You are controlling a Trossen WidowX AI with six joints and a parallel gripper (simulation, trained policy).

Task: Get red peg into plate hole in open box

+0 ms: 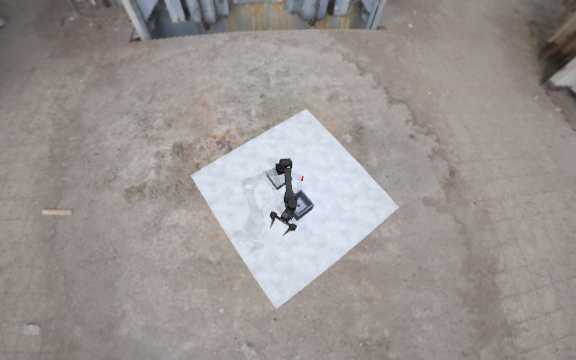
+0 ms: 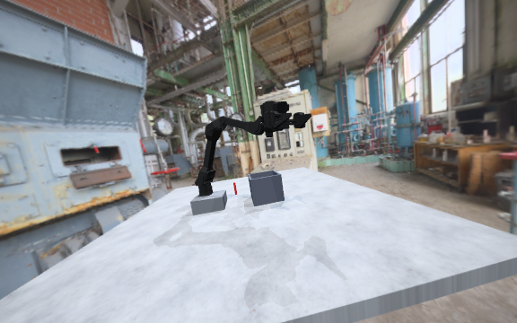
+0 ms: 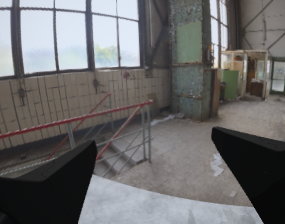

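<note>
The red peg lies 380 mm behind my gripper tip, 420 mm to the left of it and 340 mm below it. Round my gripper tip: pale plate 180 mm behind, 280 mm to the left, 340 mm below.
</note>
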